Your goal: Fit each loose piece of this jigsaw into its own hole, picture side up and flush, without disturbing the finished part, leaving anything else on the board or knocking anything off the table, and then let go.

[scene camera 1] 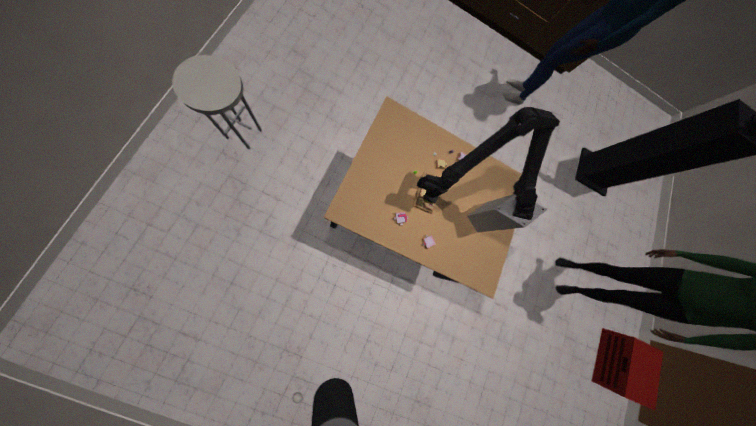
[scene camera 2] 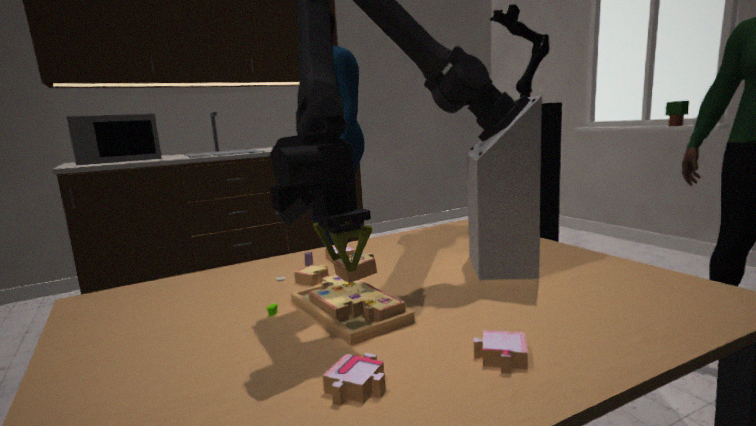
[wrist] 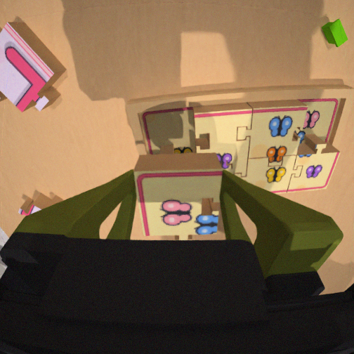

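My gripper [scene camera 2: 350, 267] [wrist: 177, 177] is shut on a cream corner piece [scene camera 2: 365, 269] [wrist: 170, 190] with a pink and a blue butterfly, held picture side up above the board's back side in scene camera 2. The shallow board [scene camera 2: 370, 332] [wrist: 240, 95] lies below. Its joined cream pieces [scene camera 2: 351, 302] [wrist: 265, 142] stand above the rim. Bare recesses show at both top corners in the wrist view; the held piece and fingers hide part of the board's lower left. A loose cream piece [scene camera 1: 441, 164] [scene camera 2: 310, 274] lies behind the board.
Pink-and-white pieces [scene camera 1: 400, 218] [scene camera 2: 354, 370] [wrist: 17, 75], [scene camera 1: 428, 241] [scene camera 2: 503, 343], [scene camera 1: 461, 156] lie on the table. A green block [scene camera 1: 415, 172] [scene camera 2: 271, 309] [wrist: 336, 33], a purple block [scene camera 1: 450, 151] [scene camera 2: 308, 258] and a small white object [scene camera 1: 434, 153] [scene camera 2: 280, 278] lie near the board.
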